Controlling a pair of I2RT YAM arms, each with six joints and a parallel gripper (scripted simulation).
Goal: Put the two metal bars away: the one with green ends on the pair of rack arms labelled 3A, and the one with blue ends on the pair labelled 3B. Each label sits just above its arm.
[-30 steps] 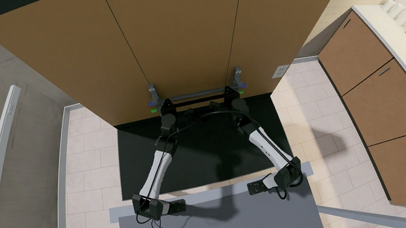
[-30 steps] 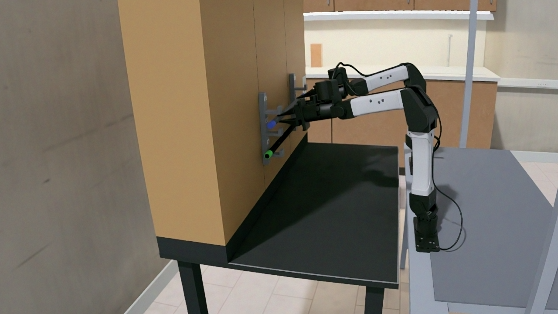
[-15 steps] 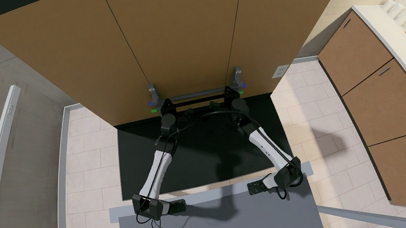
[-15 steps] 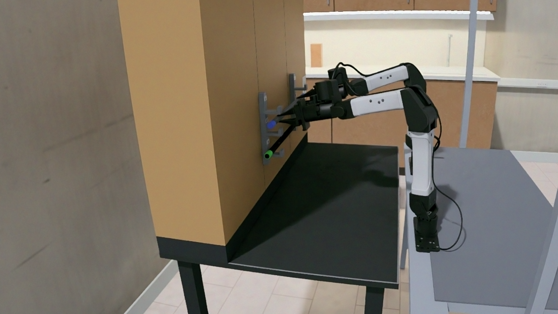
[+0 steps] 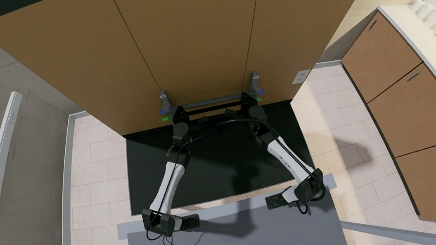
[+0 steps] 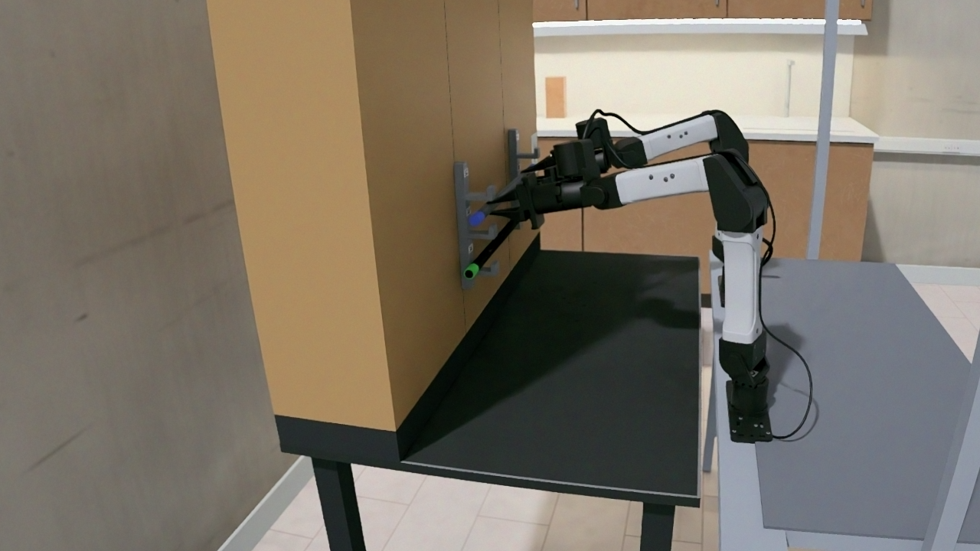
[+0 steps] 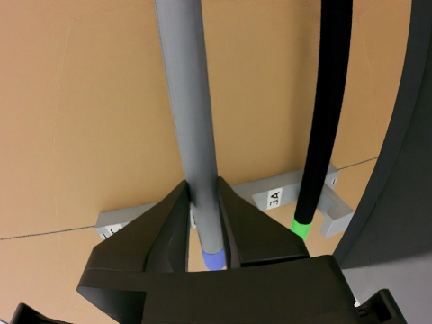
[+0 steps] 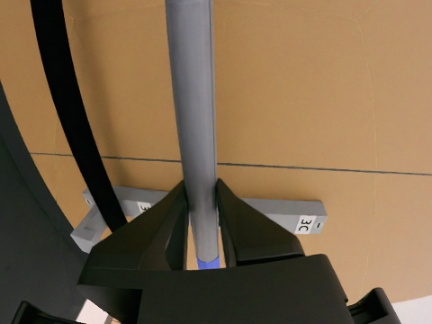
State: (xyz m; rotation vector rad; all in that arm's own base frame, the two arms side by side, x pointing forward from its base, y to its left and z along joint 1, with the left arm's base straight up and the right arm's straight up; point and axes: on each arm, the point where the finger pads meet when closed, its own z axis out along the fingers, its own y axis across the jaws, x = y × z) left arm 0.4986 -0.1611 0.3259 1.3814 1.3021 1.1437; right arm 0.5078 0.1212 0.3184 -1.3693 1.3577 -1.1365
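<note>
Right now the blue-ended grey bar is 15 cm to the left of my right hand. The rest, counted from my right hand: green-ended black bar 15 cm to the left, 10 cm below, 2 cm ahead; then white outlet plate 33 cm to the right, 5 cm ahead, 1 cm below; then brown wall panel 18 cm to the left, 16 cm ahead, 14 cm above.
</note>
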